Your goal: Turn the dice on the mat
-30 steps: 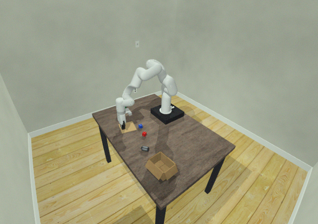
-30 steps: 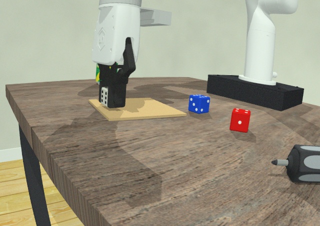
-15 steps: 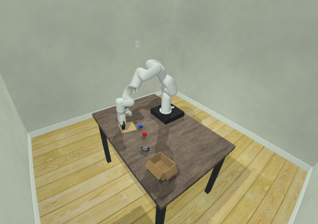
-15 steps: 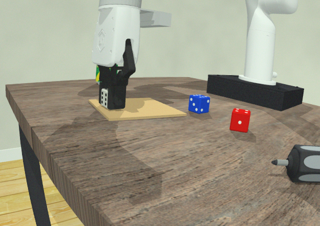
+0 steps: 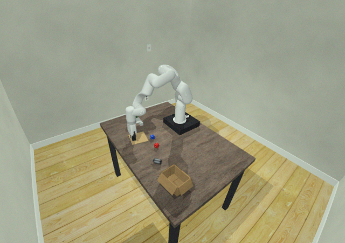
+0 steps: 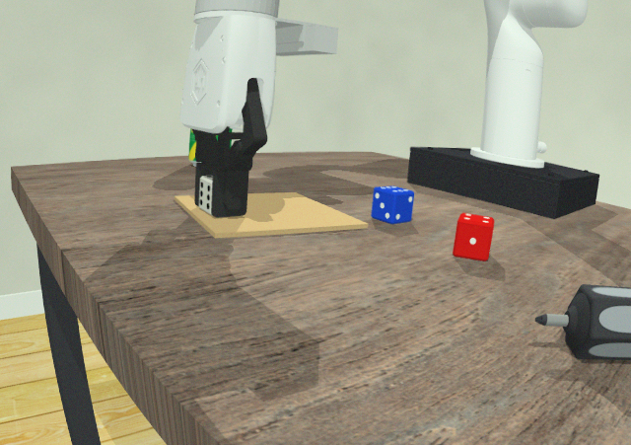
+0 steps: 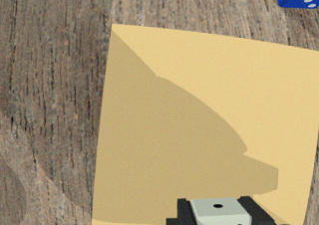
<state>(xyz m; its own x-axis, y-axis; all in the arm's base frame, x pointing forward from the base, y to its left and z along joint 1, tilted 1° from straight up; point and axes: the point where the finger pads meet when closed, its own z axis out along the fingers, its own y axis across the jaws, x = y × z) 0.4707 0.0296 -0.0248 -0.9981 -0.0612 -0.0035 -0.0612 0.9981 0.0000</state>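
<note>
The white die is 1 cm below my hand. Round my hand: red die: 17 cm to the left, 14 cm behind, 1 cm below; blue die: 16 cm behind, 5 cm to the left, 1 cm below; tan mat: 4 cm behind, 2 cm below.
</note>
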